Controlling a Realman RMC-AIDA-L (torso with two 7-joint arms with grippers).
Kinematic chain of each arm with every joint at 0, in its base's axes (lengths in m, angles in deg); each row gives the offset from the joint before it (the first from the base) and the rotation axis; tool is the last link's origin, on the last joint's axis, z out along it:
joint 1: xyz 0 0 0.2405 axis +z
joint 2: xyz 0 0 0 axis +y
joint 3: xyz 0 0 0.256 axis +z
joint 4: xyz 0 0 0 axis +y
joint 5: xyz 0 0 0.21 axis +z
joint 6: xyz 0 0 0 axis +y
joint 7: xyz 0 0 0.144 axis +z
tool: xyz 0 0 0
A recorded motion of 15 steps. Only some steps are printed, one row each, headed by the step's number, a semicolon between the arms.
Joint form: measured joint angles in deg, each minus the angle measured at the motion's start. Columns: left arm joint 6, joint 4, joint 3, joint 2, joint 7, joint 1, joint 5; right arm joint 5, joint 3, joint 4, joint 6, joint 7, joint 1, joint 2.
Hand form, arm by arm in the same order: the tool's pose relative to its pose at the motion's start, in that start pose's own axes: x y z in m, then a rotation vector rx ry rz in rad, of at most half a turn. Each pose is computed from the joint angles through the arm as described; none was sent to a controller.
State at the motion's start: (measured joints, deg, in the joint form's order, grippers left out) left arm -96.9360 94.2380 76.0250 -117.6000 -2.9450 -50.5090 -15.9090; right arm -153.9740 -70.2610 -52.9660 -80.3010 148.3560 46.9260 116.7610
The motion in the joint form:
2: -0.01 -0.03 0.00 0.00 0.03 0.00 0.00; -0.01 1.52 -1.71 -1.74 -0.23 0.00 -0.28
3: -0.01 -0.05 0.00 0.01 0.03 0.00 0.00; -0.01 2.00 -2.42 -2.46 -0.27 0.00 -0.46
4: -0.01 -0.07 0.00 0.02 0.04 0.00 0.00; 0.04 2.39 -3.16 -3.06 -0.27 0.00 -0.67
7: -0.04 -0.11 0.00 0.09 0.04 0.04 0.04; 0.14 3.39 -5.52 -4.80 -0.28 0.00 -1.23
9: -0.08 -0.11 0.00 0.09 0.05 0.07 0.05; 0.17 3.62 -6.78 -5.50 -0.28 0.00 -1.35
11: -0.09 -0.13 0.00 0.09 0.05 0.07 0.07; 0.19 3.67 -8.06 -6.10 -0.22 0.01 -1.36
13: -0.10 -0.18 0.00 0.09 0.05 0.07 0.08; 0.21 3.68 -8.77 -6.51 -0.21 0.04 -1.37
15: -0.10 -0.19 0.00 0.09 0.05 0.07 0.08; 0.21 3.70 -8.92 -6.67 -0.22 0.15 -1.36
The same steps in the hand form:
2: -0.0001 0.0000 0.0001 0.0000 -0.0007 0.0004; -0.0019 -0.0025 -0.0088 -0.0044 -0.0128 0.0055
3: -0.0001 -0.0001 0.0002 0.0002 -0.0010 0.0003; -0.0025 -0.0037 -0.0125 -0.0044 -0.0168 0.0069
4: -0.0001 -0.0002 0.0002 0.0004 -0.0013 0.0004; -0.0035 -0.0050 -0.0164 -0.0030 -0.0225 0.0076
7: -0.0004 -0.0009 0.0003 0.0024 -0.0026 -0.0004; -0.0066 -0.0082 -0.0282 0.0038 -0.0403 0.0057
9: -0.0006 -0.0011 0.0004 0.0027 -0.0036 -0.0006; -0.0087 -0.0084 -0.0333 0.0081 -0.0497 -0.0002
11: -0.0007 -0.0011 0.0004 0.0031 -0.0041 -0.0007; -0.0111 -0.0075 -0.0377 0.0125 -0.0589 -0.0083
13: -0.0008 -0.0012 0.0006 0.0033 -0.0051 -0.0010; -0.0124 -0.0067 -0.0403 0.0144 -0.0630 -0.0138
15: -0.0008 -0.0012 0.0007 0.0033 -0.0053 -0.0010; -0.0132 -0.0062 -0.0411 0.0142 -0.0638 -0.0166

